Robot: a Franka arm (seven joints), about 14 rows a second.
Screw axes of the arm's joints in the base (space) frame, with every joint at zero. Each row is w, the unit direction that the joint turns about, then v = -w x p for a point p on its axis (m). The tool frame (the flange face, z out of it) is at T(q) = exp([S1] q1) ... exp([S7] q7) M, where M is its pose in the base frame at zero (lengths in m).
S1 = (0, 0, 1, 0, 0, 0)
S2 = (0, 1, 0, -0.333, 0, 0)
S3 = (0, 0, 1, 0, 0, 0)
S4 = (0, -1, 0, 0.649, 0, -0.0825)
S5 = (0, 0, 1, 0, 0, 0)
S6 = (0, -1, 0, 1.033, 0, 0)
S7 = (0, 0, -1, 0, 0.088, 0)
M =
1 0 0 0.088
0 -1 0 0
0 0 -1 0.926
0 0 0 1
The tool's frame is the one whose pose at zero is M.
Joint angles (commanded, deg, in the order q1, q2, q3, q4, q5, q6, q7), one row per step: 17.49 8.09 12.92 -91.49 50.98 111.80 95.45; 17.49 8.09 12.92 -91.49 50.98 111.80 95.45; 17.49 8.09 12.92 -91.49 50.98 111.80 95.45; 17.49 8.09 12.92 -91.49 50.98 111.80 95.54; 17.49 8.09 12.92 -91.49 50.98 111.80 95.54; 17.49 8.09 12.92 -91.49 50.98 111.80 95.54; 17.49 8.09 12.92 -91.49 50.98 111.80 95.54; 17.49 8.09 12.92 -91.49 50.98 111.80 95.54; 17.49 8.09 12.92 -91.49 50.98 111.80 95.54; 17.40 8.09 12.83 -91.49 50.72 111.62 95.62; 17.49 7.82 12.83 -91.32 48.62 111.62 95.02; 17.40 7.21 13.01 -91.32 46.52 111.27 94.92; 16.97 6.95 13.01 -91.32 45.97 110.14 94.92; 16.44 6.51 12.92 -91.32 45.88 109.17 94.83
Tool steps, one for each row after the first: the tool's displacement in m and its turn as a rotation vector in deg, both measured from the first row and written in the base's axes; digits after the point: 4 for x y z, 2 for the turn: 0.0000 0.0000 0.0000 0.00 0.00 0.00; 0.0000 0.0000 0.0000 0.00 0.00 0.00; 0.0000 0.0000 0.0000 -0.01 0.07 -0.06; 0.0000 0.0000 0.0000 -0.01 0.07 -0.06; 0.0000 0.0000 0.0000 -0.01 0.07 -0.06; 0.0000 0.0000 0.0000 -0.01 0.07 -0.06; 0.0000 0.0000 0.0000 -0.01 0.07 -0.06; 0.0000 0.0000 0.0000 -0.01 0.07 -0.06; 0.0008 -0.0016 -0.0005 -0.29 0.10 -0.10; -0.0003 -0.0026 0.0020 -1.83 -1.81 0.69; -0.0036 -0.0041 0.0062 -3.48 -3.30 1.43; -0.0042 -0.0080 0.0070 -4.14 -3.12 1.93; -0.0044 -0.0136 0.0103 -4.32 -3.03 2.10
